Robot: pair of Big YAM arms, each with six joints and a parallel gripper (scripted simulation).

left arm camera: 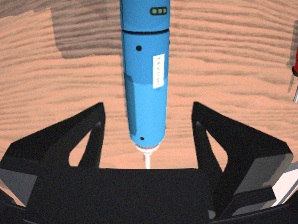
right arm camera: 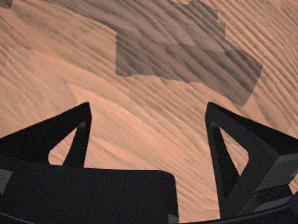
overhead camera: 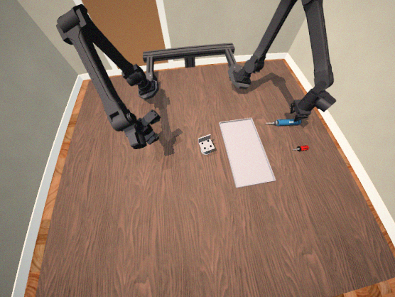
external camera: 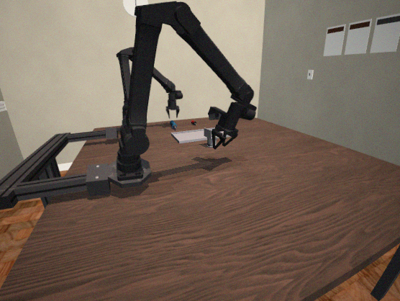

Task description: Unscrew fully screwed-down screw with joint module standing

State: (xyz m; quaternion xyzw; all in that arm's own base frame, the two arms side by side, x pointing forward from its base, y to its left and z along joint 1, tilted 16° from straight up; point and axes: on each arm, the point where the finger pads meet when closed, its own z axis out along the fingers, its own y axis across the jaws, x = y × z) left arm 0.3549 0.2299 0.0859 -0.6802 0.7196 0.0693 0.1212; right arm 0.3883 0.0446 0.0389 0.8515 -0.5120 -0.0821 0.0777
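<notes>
Right now my right hand is 9 cm short of the bracket, 29 cm to the right of it and 3 cm above it. Round my right hand: joint module body (9 cm ahead, 29 cm to the left, 8 cm below); flat tray (12 cm ahead, 52 cm to the left, 10 cm below); small red-handled screwdriver (16 cm ahead, 85 cm to the left, 9 cm below).
</notes>
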